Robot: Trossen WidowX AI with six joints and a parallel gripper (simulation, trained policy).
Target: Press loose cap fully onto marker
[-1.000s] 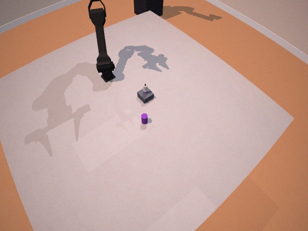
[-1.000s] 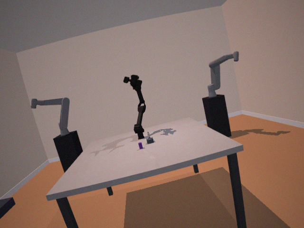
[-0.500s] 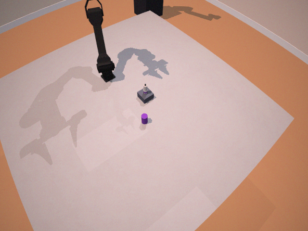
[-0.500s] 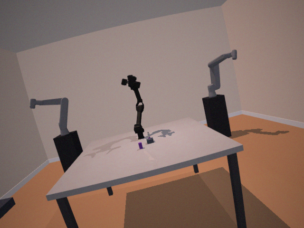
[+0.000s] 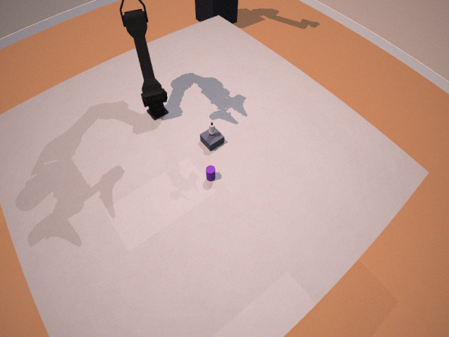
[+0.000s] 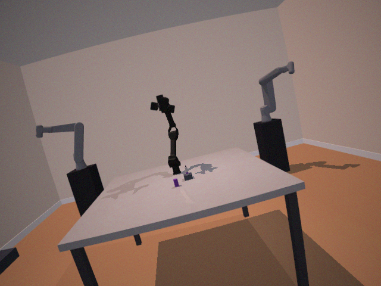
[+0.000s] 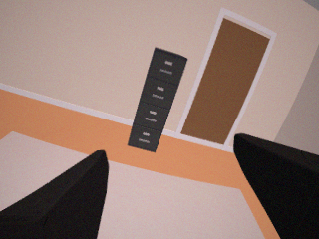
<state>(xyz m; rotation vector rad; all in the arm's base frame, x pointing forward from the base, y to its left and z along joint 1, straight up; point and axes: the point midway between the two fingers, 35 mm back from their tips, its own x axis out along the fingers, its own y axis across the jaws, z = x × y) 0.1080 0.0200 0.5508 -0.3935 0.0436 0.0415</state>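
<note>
The purple cap is 520 mm below my gripper tip, 220 mm ahead of it and 30 mm to the right of it. The rest, counted from my gripper tip: dark grey holder block 530 mm below, 100 mm ahead, 60 mm to the left.
</note>
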